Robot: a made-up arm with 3 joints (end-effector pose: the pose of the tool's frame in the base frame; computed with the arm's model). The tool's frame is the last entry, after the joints. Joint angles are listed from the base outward.
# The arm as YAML. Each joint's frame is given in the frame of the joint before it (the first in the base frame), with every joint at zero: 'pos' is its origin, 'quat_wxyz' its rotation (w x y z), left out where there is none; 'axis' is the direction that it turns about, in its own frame. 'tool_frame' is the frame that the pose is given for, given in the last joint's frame.
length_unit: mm
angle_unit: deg
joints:
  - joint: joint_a
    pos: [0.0, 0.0, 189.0]
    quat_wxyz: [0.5, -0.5, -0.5, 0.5]
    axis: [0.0, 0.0, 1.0]
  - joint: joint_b
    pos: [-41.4, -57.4, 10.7]
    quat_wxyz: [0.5, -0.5, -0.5, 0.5]
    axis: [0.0, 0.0, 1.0]
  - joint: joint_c
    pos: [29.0, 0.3, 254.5]
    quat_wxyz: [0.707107, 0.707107, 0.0, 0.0]
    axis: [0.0, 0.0, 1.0]
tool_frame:
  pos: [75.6, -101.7, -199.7]
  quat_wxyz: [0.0, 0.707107, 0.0, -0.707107]
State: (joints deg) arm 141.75 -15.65 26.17
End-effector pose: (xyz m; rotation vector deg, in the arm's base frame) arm 0.1437 0.1045 0.4408 -166.45 12.26 -19.46
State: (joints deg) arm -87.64 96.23 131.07
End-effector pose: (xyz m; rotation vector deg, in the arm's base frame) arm 0.0233 -0.2794 -0.2196 -32.54 32.50 -92.53
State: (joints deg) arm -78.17 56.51 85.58
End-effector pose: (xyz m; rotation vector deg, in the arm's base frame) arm 0.2133 -0.2204 -0.1362 -6.80 -7.99 -55.98
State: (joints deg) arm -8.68 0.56 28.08
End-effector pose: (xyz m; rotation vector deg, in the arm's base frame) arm 0.1907 -0.2263 0.0693 -19.40 -0.53 -0.18
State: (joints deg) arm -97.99 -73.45 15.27
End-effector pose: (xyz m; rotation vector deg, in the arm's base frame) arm -0.0771 0.1996 -0.0028 70.30 43.66 66.29
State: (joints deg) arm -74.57 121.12 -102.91
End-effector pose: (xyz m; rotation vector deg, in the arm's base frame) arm -0.1886 -0.2422 0.0018 87.85 -150.95 38.11
